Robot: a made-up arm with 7 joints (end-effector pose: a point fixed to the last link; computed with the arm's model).
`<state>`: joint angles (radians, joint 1 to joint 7).
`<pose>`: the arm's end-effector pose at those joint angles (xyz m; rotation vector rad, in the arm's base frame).
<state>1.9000 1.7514 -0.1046 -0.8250 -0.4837 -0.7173 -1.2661</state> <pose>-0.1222 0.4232 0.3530 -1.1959 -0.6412 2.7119</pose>
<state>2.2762 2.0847 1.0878 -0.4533 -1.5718 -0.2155 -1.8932</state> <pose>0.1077 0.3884 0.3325 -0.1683 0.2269 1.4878</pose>
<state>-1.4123 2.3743 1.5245 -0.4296 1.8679 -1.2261 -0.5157</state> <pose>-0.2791 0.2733 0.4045 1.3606 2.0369 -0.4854</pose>
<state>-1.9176 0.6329 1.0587 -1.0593 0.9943 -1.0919 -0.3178</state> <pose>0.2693 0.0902 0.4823 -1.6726 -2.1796 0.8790</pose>
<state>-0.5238 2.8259 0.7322 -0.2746 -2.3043 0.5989 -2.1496</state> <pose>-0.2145 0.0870 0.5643 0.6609 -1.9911 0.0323</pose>
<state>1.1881 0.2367 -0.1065 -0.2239 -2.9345 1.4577 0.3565</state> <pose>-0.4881 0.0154 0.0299 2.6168 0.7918 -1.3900</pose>
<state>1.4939 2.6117 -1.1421 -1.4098 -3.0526 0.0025 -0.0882</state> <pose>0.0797 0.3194 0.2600 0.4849 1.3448 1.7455</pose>
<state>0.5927 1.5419 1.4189 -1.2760 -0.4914 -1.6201 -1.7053</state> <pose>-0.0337 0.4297 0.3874 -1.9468 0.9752 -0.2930</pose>
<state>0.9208 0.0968 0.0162 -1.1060 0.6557 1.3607 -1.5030</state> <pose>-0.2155 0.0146 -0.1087 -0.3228 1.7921 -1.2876</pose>
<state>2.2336 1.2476 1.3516 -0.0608 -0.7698 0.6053 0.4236</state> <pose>-0.2505 0.2541 0.5051 -1.1797 -1.5878 -1.3060</pose>
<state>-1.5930 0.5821 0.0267 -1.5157 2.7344 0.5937 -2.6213</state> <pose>0.2504 0.0045 0.3706 0.5607 -1.9978 -0.4975</pose>
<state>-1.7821 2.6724 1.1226 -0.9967 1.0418 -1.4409 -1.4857</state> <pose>-0.4030 0.1892 0.3365 0.5739 1.1024 -1.3645</pose>
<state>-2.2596 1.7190 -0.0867 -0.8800 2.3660 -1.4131 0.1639</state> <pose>-0.0288 0.2408 0.5066 1.5405 2.1899 0.2134</pose>
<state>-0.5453 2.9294 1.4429 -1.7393 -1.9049 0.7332 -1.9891</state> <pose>-0.2190 -0.0673 0.4715 1.1065 -1.0027 -2.1333</pose>
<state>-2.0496 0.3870 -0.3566 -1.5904 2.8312 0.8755 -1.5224</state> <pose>0.1659 -0.1096 0.4680 0.4159 -1.3782 -2.3346</pose>
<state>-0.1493 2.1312 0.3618 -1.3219 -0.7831 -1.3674 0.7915</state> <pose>0.0418 0.2549 0.5158 2.0374 0.0803 -1.0061</pose>
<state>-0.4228 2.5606 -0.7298 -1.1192 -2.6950 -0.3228 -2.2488</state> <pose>0.0595 0.2052 0.4824 1.0959 0.1548 1.1715</pose>
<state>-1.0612 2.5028 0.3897 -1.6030 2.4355 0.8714 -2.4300</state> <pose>-0.1430 0.1148 0.4763 2.7420 -0.8076 0.2862</pose>
